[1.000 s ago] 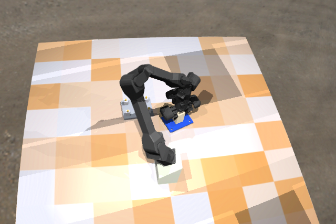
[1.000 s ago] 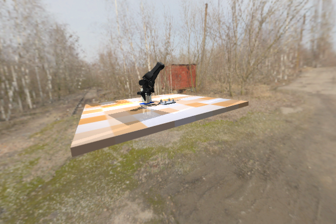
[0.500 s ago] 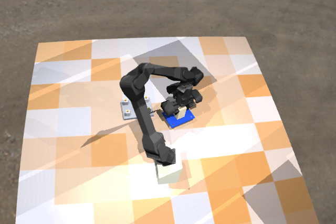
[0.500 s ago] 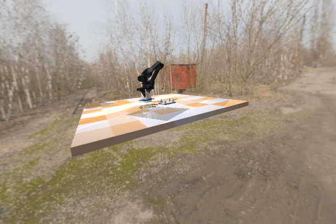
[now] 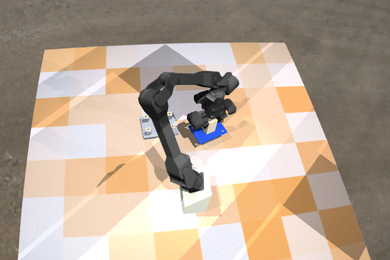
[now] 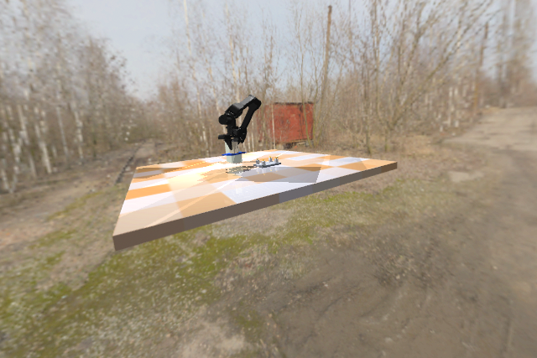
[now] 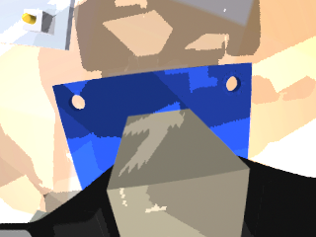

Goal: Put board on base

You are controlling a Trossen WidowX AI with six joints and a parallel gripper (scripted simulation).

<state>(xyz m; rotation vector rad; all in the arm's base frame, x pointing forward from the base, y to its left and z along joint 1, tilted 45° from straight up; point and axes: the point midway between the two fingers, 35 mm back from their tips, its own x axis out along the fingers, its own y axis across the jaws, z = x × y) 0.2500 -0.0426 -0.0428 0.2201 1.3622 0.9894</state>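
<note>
Now: gripper tip 19 cm to the right of the grey base, 11 cm above it and 7 cm short of it. Round my gripper tip: flat blue board: 1 cm below.
</note>
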